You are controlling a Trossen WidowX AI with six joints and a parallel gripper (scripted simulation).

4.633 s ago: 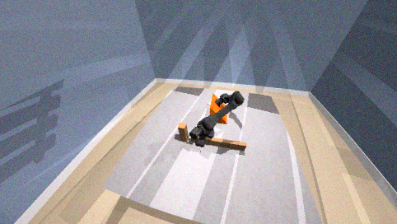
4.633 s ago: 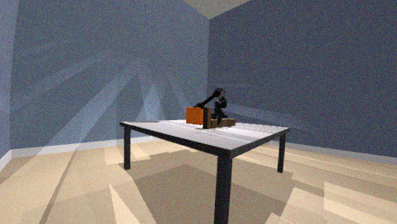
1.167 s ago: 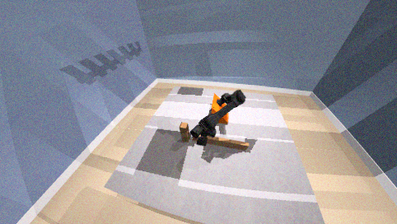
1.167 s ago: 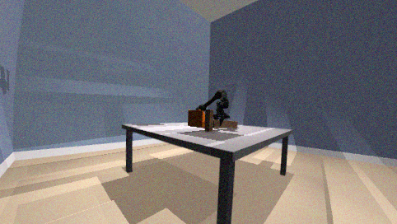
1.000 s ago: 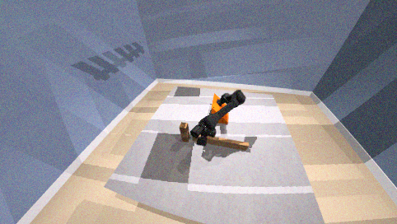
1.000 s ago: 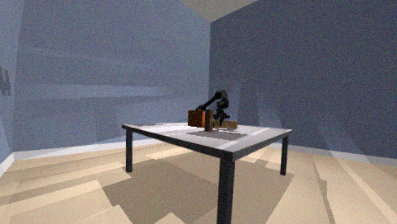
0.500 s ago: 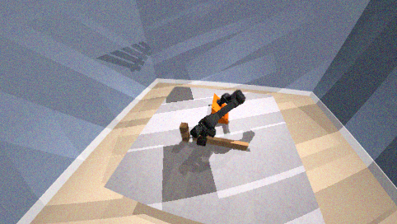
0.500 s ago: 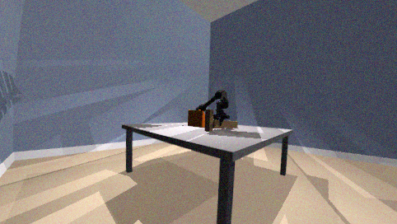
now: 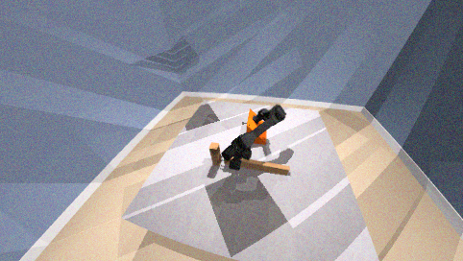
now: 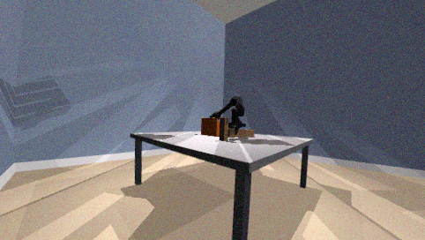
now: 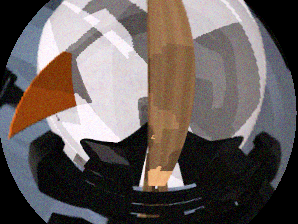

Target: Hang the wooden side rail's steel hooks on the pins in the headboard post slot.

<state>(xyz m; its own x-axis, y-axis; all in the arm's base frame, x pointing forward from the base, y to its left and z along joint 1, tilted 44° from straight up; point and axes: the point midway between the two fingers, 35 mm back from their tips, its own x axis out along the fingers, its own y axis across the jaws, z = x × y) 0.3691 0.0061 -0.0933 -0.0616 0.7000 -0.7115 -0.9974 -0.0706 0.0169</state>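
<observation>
My gripper tip is 10 mm short of the wooden headboard post, 140 mm to the left of it and 40 mm below it.
</observation>
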